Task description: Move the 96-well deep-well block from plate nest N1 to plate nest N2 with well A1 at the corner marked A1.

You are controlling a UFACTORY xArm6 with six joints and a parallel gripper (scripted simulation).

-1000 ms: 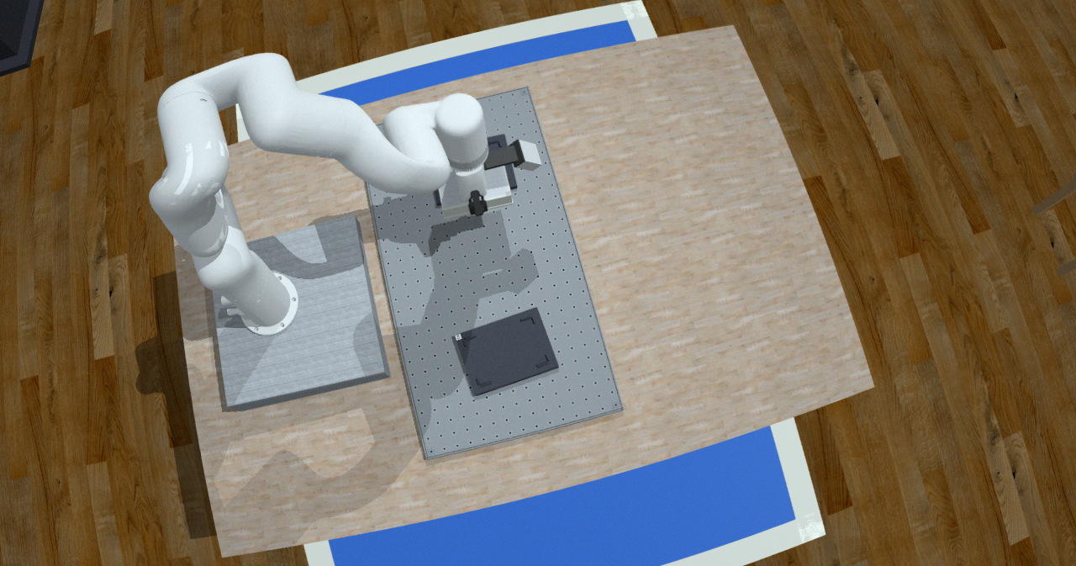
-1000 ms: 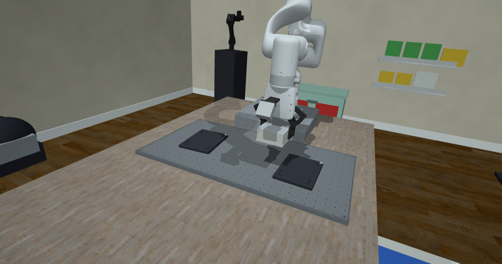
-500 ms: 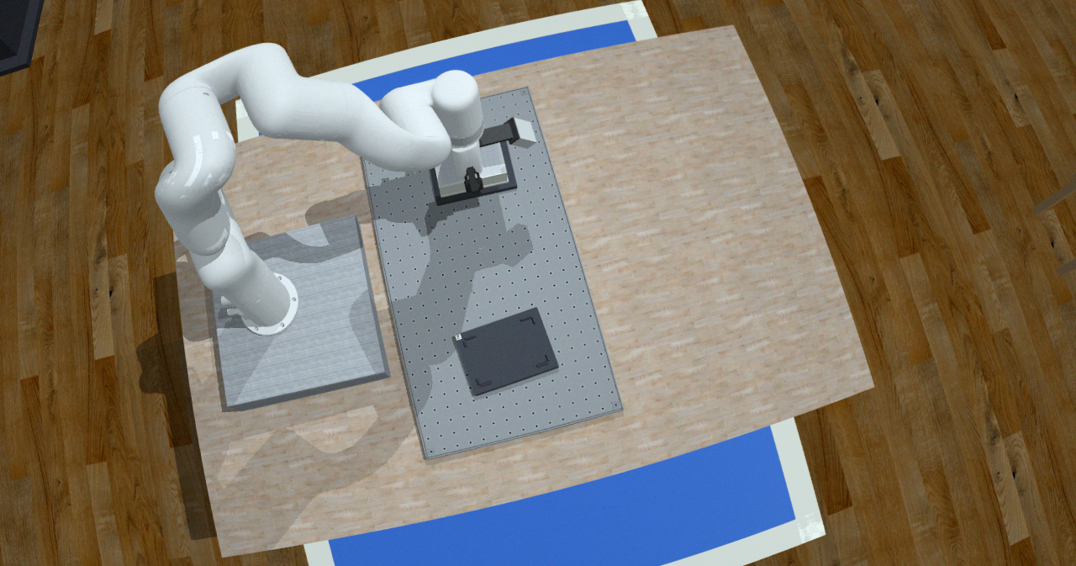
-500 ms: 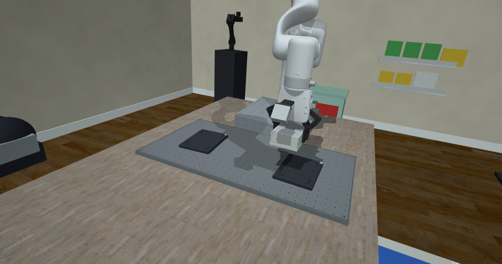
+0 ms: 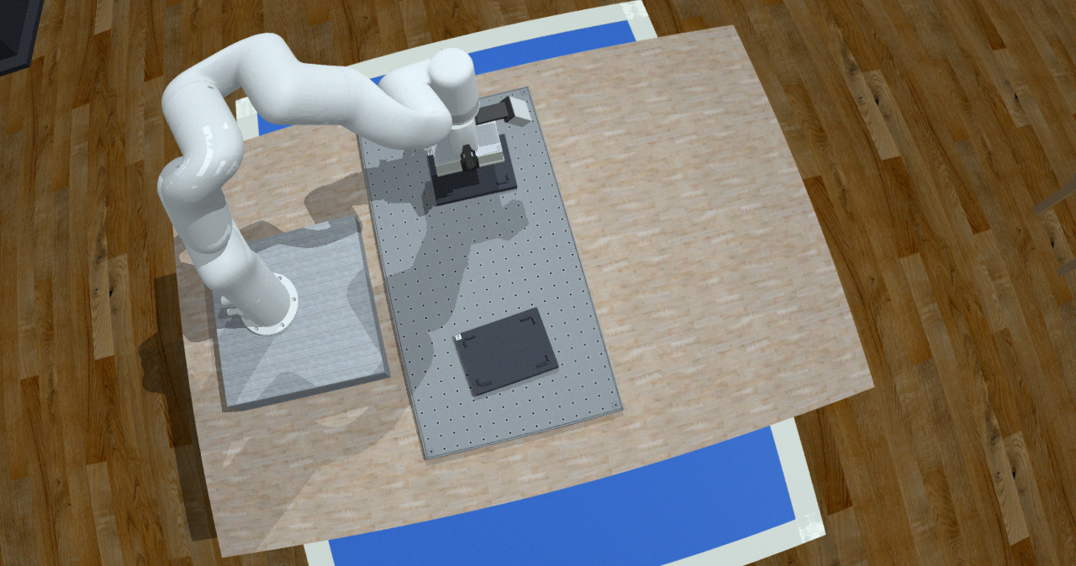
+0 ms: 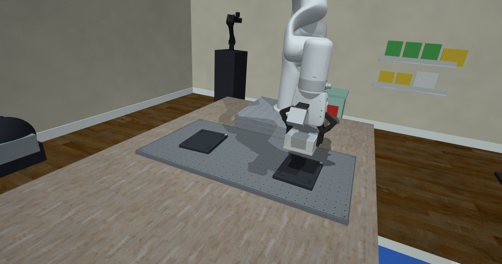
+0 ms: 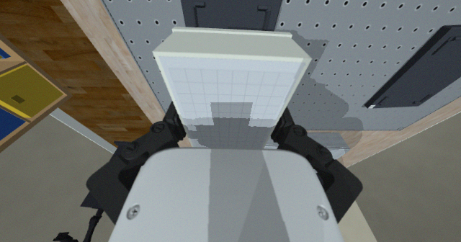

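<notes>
My hand is right at the white 96-well deep-well block. From my hand the other things lie so: dark plate nest N2: 110 mm below; dark plate nest N1: 370 mm to the right, 110 mm below, 10 mm ahead.
</notes>
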